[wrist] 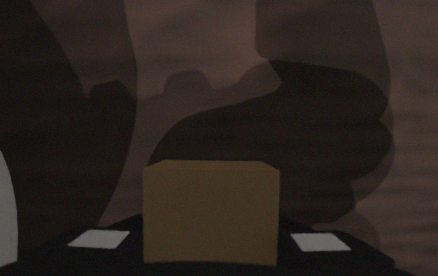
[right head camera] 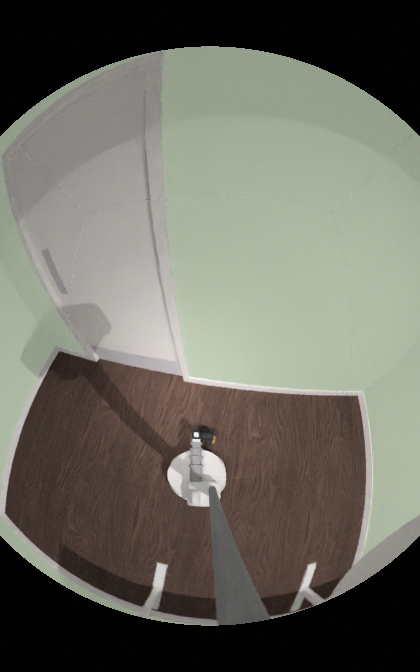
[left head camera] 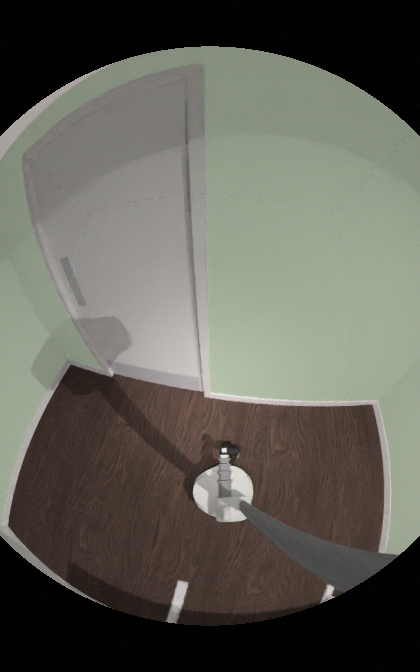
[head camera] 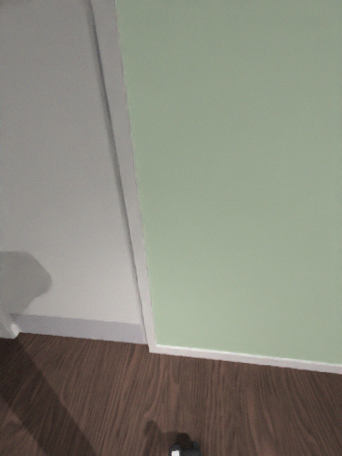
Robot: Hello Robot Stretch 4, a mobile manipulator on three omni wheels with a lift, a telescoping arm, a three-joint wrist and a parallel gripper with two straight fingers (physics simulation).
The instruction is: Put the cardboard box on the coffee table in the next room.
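The cardboard box is brown and stands between the two fingers at the bottom middle of the wrist view. A small orange-brown bit of the box also shows in the left head view and the right head view. My gripper is shut on the box, with a black finger against each side; the fingertips are hidden by the box. The dark wrist shows at the bottom edge of the head view. The coffee table does not show in these views.
A closed grey-white door with a bar handle stands ahead on the left. A green wall runs to its right. White strips show at the lower edge of both side head views.
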